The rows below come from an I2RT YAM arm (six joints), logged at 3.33 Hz.
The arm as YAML. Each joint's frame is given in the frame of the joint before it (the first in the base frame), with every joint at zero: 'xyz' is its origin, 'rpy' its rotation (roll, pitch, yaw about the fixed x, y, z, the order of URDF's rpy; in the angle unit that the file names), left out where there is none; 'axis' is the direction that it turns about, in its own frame. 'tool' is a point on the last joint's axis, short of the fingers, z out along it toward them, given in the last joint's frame.
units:
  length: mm
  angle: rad
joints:
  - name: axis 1
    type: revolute
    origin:
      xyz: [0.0, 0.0, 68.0]
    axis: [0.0, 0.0, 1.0]
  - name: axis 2
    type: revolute
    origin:
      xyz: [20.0, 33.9, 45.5]
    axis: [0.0, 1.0, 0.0]
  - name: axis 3
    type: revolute
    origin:
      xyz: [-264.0, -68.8, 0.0]
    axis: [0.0, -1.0, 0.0]
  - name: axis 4
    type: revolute
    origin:
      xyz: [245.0, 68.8, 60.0]
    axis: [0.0, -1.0, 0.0]
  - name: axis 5
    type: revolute
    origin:
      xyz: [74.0, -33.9, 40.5]
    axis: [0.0, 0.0, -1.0]
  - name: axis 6
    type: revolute
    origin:
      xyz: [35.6, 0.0, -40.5]
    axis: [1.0, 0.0, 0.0]
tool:
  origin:
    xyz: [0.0, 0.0, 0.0]
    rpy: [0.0, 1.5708, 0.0]
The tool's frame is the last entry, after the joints.
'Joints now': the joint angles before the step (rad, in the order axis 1, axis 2, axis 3, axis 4, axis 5, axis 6). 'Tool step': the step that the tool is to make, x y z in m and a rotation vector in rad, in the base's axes. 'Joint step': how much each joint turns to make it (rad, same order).
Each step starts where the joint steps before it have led.
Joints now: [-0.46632, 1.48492, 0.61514, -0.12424, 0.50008, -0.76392]
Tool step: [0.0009, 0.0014, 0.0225, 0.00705, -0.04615, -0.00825]
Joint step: [0.00454, -0.06598, 0.04436, -0.08596, -0.01531, 0.02906]
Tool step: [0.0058, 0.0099, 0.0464, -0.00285, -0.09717, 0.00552]
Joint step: [0.04302, -0.10127, 0.10733, -0.14715, -0.00921, 0.05994]
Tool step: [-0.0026, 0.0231, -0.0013, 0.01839, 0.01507, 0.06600]
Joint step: [0.08110, -0.04274, -0.02734, -0.04597, -0.00009, 0.02136]
